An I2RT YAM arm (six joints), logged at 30 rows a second.
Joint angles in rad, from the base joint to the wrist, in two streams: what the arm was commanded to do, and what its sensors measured. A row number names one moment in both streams.
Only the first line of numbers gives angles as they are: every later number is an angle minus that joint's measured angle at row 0.
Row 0, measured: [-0.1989 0.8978 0.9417 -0.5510 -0.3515 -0.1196]
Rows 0 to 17, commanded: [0.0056 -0.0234 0.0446 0.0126 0.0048 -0.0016]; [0.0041 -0.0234 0.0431 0.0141 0.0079 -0.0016]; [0.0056 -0.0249 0.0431 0.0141 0.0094 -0.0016]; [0.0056 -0.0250 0.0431 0.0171 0.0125 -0.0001]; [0.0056 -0.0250 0.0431 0.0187 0.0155 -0.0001]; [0.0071 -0.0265 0.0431 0.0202 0.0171 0.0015]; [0.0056 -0.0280 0.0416 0.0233 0.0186 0.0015]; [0.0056 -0.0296 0.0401 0.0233 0.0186 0.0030]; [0.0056 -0.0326 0.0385 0.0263 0.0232 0.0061]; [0.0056 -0.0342 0.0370 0.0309 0.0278 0.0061]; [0.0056 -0.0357 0.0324 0.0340 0.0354 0.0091]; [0.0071 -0.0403 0.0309 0.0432 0.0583 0.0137]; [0.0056 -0.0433 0.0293 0.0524 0.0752 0.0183]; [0.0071 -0.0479 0.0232 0.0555 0.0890 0.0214]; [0.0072 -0.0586 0.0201 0.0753 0.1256 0.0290]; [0.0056 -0.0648 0.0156 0.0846 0.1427 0.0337]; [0.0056 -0.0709 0.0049 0.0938 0.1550 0.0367]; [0.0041 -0.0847 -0.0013 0.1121 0.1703 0.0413]
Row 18, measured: [0.0026 -0.0435 -0.0016 0.0240 0.0904 0.0130]
